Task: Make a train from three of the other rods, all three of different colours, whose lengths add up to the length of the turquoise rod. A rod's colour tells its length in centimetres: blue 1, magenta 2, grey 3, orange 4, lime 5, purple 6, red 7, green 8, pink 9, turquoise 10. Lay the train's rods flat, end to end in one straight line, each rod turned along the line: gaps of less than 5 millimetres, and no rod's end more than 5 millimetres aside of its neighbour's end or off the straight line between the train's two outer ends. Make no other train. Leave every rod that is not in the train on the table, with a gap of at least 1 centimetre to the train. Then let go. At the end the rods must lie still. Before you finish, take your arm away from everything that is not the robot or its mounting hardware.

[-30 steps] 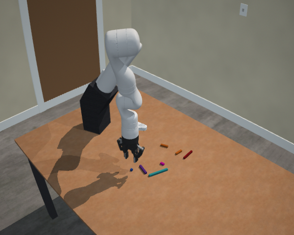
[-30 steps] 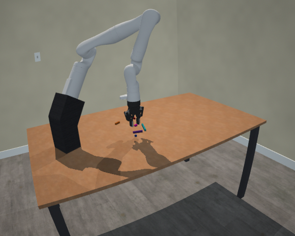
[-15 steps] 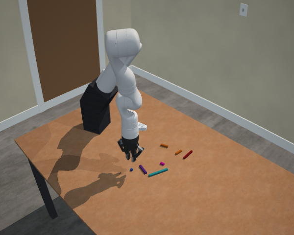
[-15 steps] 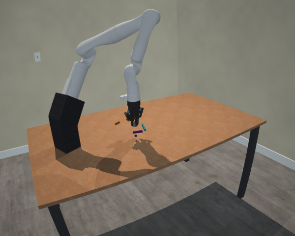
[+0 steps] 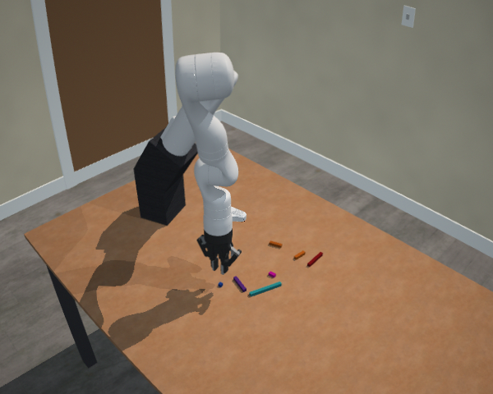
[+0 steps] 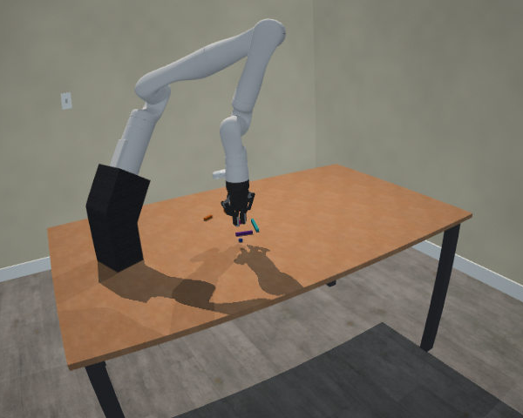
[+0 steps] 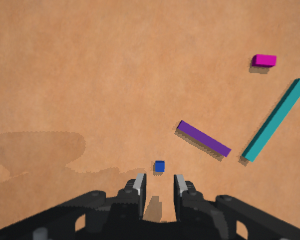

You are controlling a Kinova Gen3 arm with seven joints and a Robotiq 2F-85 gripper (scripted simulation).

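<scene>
My hand is 8 cm above the blue rod. From my hand the other things lie so: turquoise rod: 11 cm ahead, 8 cm below, 7 cm to the left; magenta rod: 13 cm to the left, 9 cm ahead, 8 cm below; purple rod: 8 cm below, 4 cm to the left, 4 cm ahead.
</scene>
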